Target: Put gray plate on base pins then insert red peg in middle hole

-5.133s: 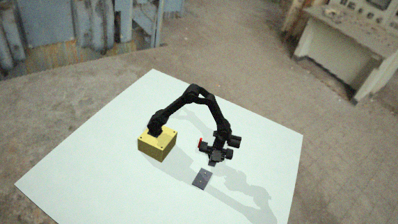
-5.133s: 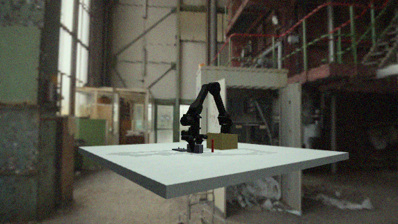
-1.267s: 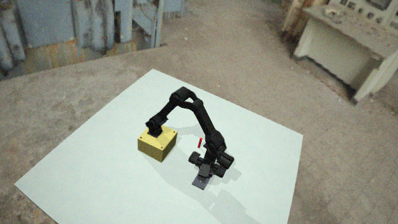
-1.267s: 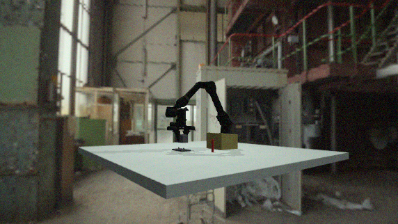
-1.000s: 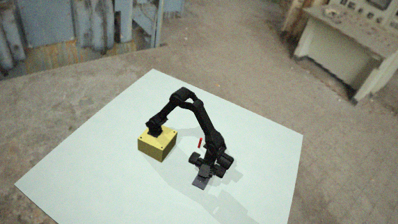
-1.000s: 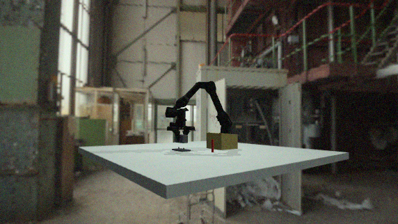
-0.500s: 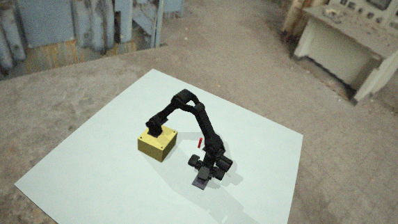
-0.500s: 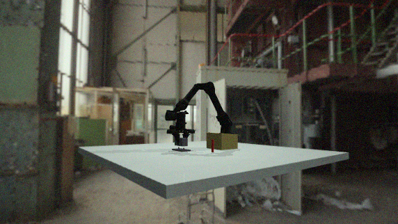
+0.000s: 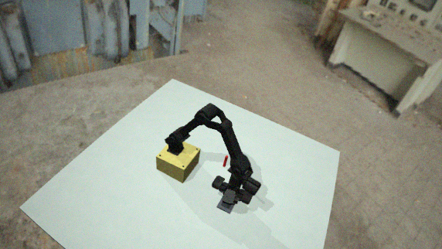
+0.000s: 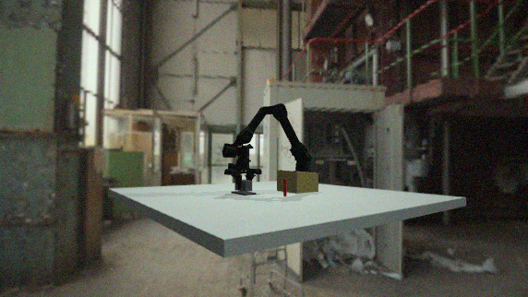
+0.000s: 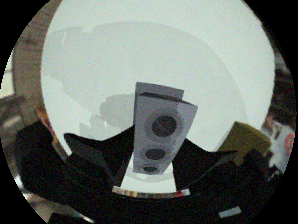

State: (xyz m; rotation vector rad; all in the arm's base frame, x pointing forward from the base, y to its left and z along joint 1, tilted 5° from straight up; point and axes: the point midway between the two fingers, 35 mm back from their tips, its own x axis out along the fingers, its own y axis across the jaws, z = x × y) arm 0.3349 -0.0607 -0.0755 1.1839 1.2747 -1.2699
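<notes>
Now: the gray base 10 mm below my gripper tip. The rest, counted from my gripper tip: gray plate (30 mm above); red peg (190 mm to the left, 110 mm behind, 20 mm above).
</notes>
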